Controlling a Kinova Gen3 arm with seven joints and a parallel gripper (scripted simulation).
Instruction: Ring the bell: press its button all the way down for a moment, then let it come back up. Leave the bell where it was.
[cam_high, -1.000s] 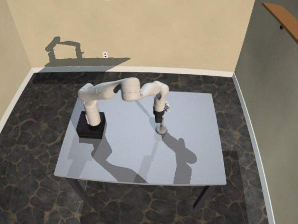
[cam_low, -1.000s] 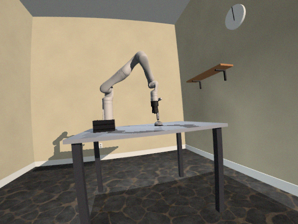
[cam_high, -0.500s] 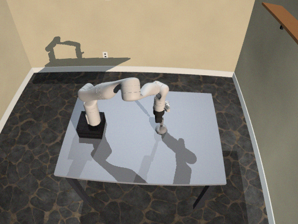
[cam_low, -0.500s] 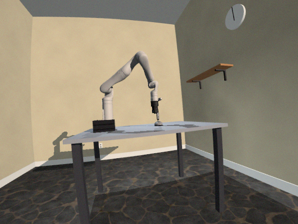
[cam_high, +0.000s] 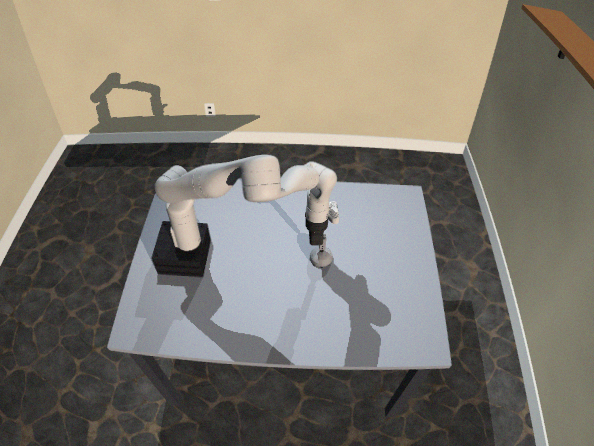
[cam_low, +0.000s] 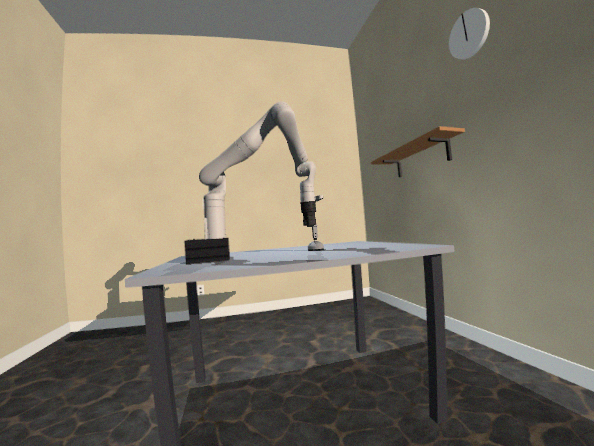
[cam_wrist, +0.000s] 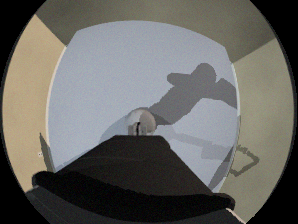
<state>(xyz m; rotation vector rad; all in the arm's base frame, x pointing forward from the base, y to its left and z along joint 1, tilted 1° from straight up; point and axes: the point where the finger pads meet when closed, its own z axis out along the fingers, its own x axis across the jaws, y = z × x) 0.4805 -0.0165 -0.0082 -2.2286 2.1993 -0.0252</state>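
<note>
My hand is 3 cm above the bell button. Round my hand: silver dome bell 4 cm below.
</note>
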